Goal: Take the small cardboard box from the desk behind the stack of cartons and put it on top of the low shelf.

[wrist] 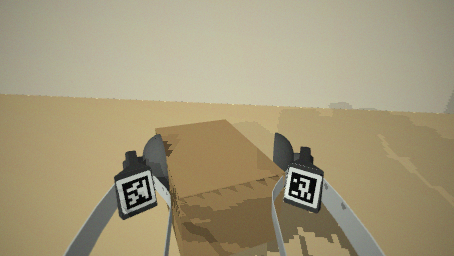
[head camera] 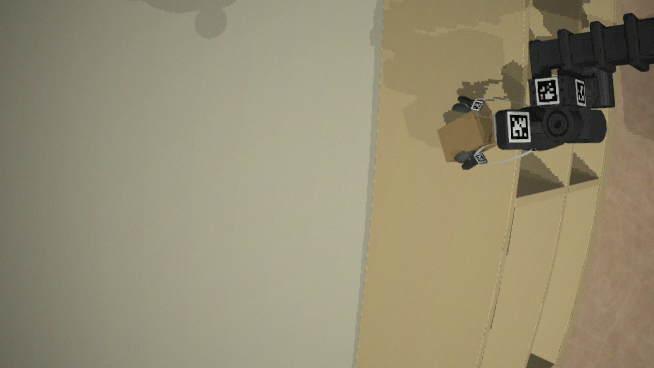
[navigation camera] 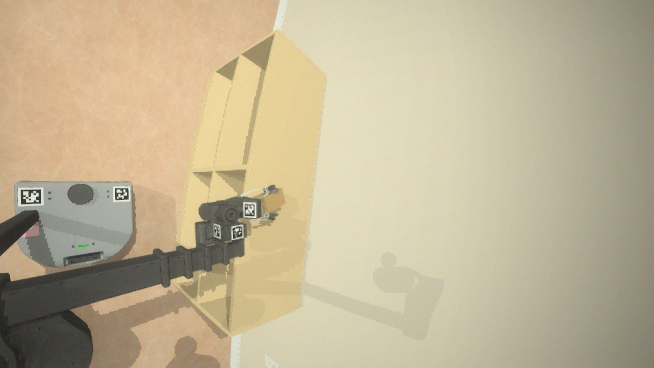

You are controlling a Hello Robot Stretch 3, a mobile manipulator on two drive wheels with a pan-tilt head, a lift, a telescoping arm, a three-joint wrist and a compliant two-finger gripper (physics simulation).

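Seen in the pictures: gripper, between the fingertips: [wrist: 218,153] [head camera: 457,133] [navigation camera: 276,201]; robot's base, origin of its link: [navigation camera: 81,192].
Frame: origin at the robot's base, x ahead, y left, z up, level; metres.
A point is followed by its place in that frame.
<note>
The small cardboard box [head camera: 454,140] {y -0.525, x -0.008, z 0.679 m} [navigation camera: 278,199] {y -0.526, x -0.010, z 0.679 m} [wrist: 215,160] {y -0.495, x -0.018, z 0.680 m} is brown and sits between the two fingertips, turned at an angle to them. My gripper [head camera: 464,133] {y -0.529, x -0.020, z 0.665 m} [navigation camera: 271,203] {y -0.529, x -0.020, z 0.665 m} [wrist: 218,153] {y -0.529, x -0.020, z 0.665 m} is shut on it. Both are over the top board of the low shelf [head camera: 435,240] {y -0.633, x 0.190, z 0.610 m} [navigation camera: 290,125] {y -0.652, x 0.295, z 0.610 m} [wrist: 60,150] {y -0.635, x 0.171, z 0.610 m}, a pale wooden unit with open compartments. Shadow lies on the board beside the box. The underside of the box is hidden, so I cannot tell whether it touches the board. The desk and the stack of cartons do not show in these views.
A pale wall [head camera: 200,200] {y -0.860, x 0.083, z 1.007 m} [navigation camera: 475,150] {y -0.873, x 0.174, z 1.295 m} [wrist: 225,50] {y -0.841, x -0.038, z 0.700 m} runs along the shelf's back edge. My arm [head camera: 615,47] {y -0.177, x -0.099, z 0.820 m} [navigation camera: 115,275] {y -0.040, x -0.092, z 0.824 m} reaches across the shelf's open front. My base [navigation camera: 105,215] {y -0.073, x -0.083, z 0.160 m} stands on the reddish floor [head camera: 620,280] {y -0.391, x 0.402, z 0.000 m} [navigation camera: 100,100] {y -0.054, x 0.404, z 0.001 m} in front of the shelf.
</note>
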